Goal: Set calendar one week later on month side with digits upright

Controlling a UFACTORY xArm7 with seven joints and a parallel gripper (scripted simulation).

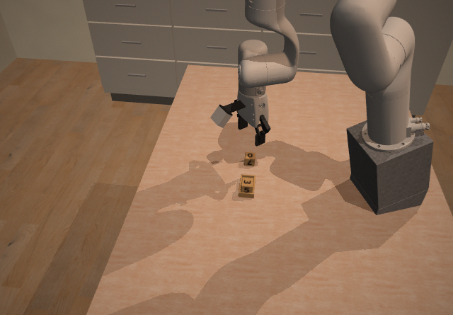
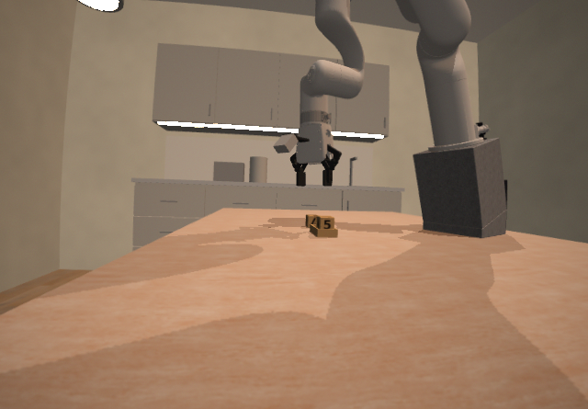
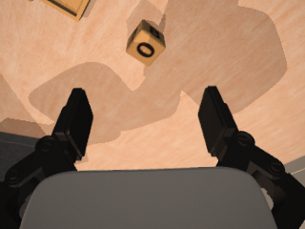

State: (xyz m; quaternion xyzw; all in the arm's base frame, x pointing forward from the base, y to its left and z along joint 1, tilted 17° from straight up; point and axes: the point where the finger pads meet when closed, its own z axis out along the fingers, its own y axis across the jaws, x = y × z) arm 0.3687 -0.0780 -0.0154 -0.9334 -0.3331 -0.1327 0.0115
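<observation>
Now: the wooden cube 10 cm below my hand.
</observation>
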